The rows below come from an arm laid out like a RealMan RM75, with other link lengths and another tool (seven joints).
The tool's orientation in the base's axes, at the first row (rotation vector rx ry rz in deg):
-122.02, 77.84, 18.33
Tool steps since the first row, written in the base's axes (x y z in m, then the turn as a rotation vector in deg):
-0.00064, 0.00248, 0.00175, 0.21, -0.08, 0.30
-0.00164, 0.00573, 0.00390, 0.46, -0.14, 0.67
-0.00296, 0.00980, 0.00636, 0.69, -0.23, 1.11
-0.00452, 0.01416, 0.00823, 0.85, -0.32, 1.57
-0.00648, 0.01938, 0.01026, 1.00, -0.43, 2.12
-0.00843, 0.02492, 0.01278, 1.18, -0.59, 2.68
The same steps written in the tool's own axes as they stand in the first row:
-0.00300, -0.00080, 0.00000, 0.01, -0.27, -0.26
-0.00693, -0.00166, 0.00010, -0.02, -0.60, -0.57
-0.01176, -0.00259, 0.00040, -0.06, -0.93, -0.95
-0.01663, -0.00320, 0.00132, -0.15, -1.20, -1.35
-0.02241, -0.00377, 0.00257, -0.27, -1.49, -1.84
-0.02865, -0.00462, 0.00363, -0.35, -1.79, -2.36

